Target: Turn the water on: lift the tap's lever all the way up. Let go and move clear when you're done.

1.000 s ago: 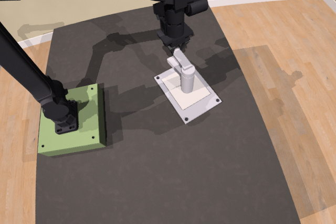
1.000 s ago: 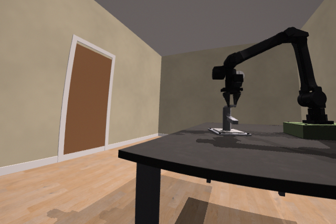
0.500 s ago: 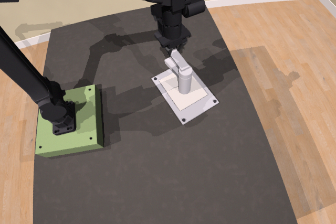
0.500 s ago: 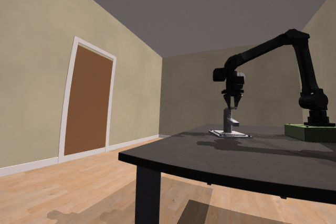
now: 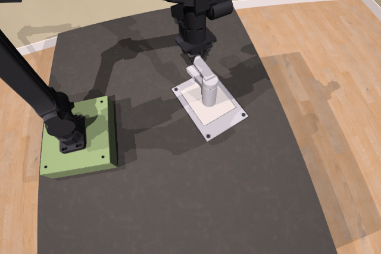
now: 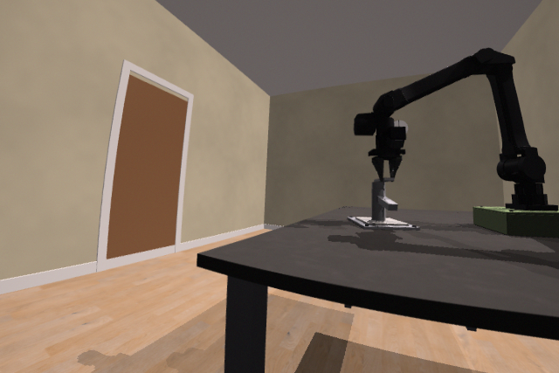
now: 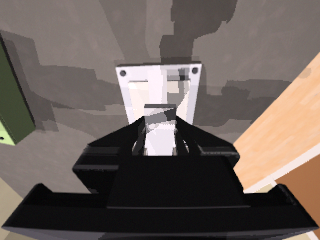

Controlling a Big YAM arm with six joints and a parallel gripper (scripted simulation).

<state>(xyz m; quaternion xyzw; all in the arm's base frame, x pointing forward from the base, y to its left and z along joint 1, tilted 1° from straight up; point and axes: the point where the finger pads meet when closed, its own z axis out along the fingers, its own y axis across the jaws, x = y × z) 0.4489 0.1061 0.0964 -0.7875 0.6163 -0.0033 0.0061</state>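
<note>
My gripper is now 1 cm short of the grey tap, 6 cm to the left of it and 6 cm above it. From my hand the other things lie so: lever: 1 cm ahead, 3 cm to the right.
</note>
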